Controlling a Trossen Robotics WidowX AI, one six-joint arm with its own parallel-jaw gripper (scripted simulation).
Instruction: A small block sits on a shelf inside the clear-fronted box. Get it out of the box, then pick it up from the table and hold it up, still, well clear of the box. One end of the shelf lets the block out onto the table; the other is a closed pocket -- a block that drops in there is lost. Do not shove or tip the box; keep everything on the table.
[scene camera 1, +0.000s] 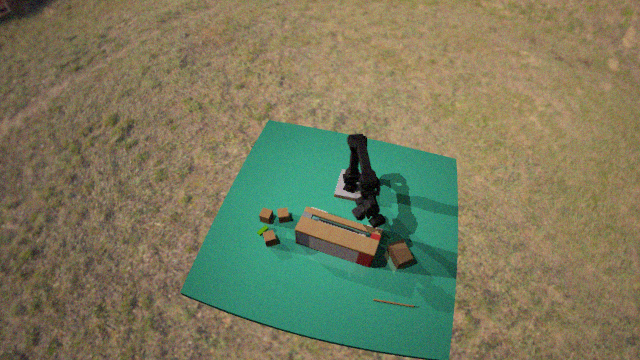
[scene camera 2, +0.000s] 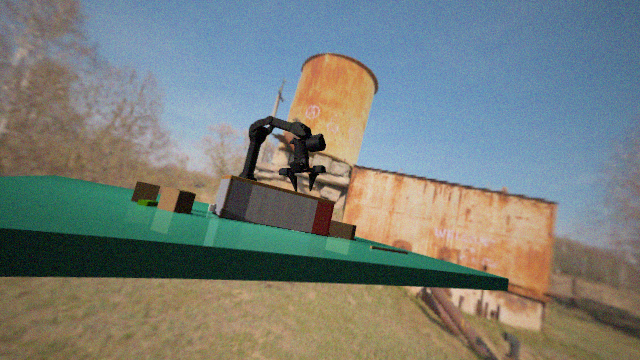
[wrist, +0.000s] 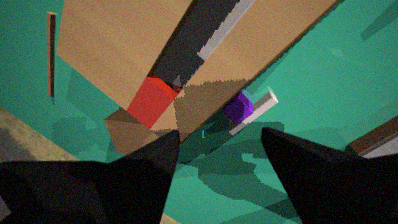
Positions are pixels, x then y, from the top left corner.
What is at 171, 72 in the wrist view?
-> A box.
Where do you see my gripper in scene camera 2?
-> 303, 191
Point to a brown block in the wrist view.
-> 128, 135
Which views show the box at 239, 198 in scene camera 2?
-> Scene camera 1, scene camera 2 and the wrist view: all of them.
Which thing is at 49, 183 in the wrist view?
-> My gripper.
